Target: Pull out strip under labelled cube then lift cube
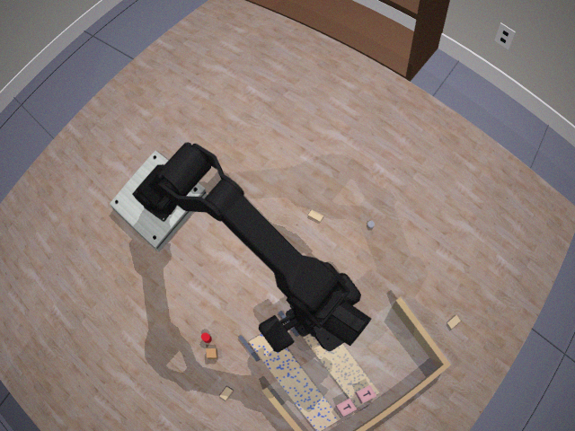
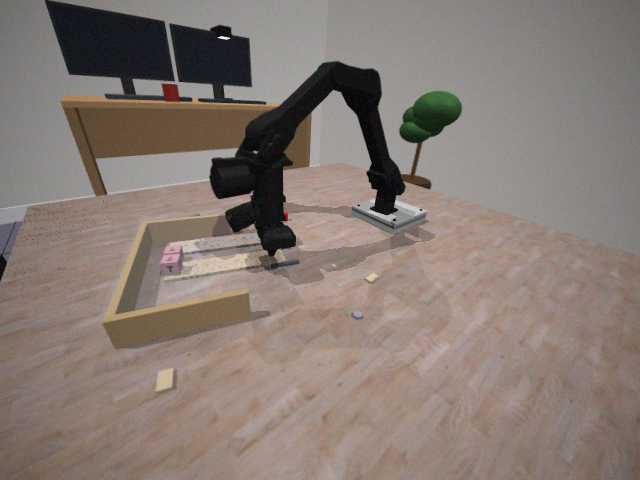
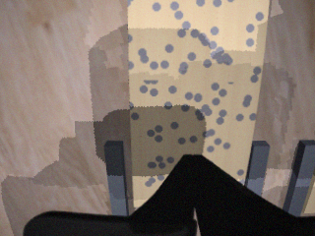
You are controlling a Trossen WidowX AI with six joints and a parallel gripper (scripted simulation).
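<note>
Right now my gripper tip is 9 cm short of the strip and 4 cm to the left of it. Round my gripper tip: tan cube: 16 cm to the right, 12 cm behind; then grey disc: 24 cm to the left, 1 cm behind; then red peg: 15 cm behind, 14 cm to the right.
</note>
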